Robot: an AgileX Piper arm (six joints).
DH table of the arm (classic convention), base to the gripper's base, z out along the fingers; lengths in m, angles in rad. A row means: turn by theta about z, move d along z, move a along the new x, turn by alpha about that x. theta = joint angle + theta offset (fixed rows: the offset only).
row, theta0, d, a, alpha
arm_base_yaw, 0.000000, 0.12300, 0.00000, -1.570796
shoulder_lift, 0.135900, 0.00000, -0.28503, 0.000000
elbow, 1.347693, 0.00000, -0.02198, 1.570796
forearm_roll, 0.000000, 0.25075, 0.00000, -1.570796
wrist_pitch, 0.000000, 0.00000, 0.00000, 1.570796
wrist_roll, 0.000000, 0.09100, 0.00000, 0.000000
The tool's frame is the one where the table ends.
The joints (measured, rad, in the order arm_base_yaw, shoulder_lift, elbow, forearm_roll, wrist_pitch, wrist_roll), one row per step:
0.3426, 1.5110, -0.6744, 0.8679, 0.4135, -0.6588
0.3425, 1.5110, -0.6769, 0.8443, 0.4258, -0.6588
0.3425, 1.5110, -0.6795, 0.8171, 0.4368, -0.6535
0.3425, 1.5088, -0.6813, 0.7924, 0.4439, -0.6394
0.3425, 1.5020, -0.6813, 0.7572, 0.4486, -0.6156
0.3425, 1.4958, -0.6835, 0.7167, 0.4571, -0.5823
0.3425, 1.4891, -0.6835, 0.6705, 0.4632, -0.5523
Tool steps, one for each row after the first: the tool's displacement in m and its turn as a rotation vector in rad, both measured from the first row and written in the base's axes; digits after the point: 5 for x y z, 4 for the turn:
-0.00068, -0.00006, -0.00006, -0.0122, 0.0016, 0.0228
-0.00128, -0.00030, -0.00015, -0.0256, 0.0036, 0.0428
-0.00182, -0.00075, 0.00024, -0.0350, 0.0059, 0.0516
-0.00285, -0.00188, 0.00123, -0.0485, 0.0054, 0.0578
-0.00371, -0.00296, 0.00242, -0.0616, 0.0091, 0.0611
-0.00486, -0.00456, 0.00314, -0.0814, 0.0094, 0.0690

